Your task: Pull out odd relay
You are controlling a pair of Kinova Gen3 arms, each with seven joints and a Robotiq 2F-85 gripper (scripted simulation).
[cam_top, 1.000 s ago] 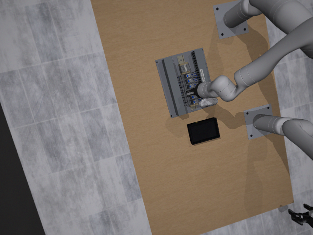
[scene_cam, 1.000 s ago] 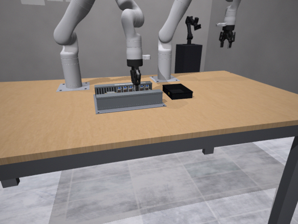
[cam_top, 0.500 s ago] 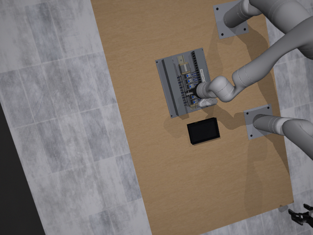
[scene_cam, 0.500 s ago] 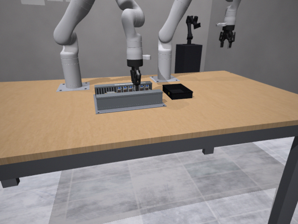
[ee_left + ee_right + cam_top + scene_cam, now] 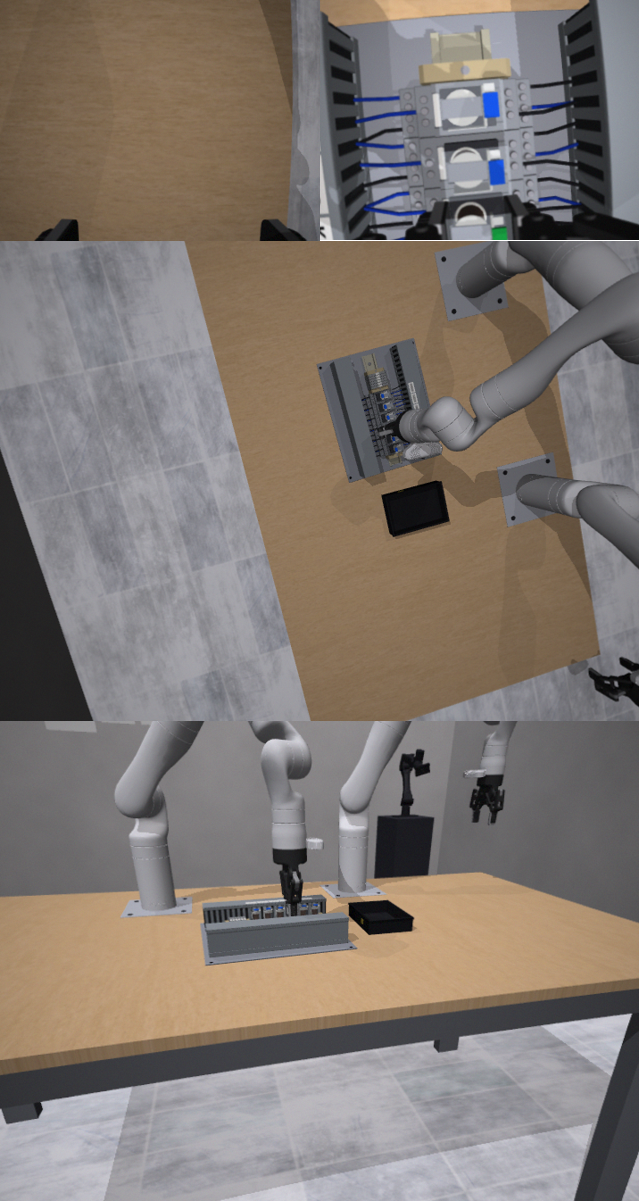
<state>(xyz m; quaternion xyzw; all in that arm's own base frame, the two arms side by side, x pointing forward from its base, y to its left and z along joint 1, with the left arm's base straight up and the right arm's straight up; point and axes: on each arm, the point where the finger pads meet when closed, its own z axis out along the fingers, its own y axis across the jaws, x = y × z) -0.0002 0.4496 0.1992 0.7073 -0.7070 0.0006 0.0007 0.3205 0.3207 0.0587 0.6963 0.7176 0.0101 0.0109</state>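
The green-button relay is 1 cm below my right hand. From my right hand the other things lie so: relay panel: 5 cm to the right, 3 cm below; black parts tray: 23 cm to the left, 4 cm below.
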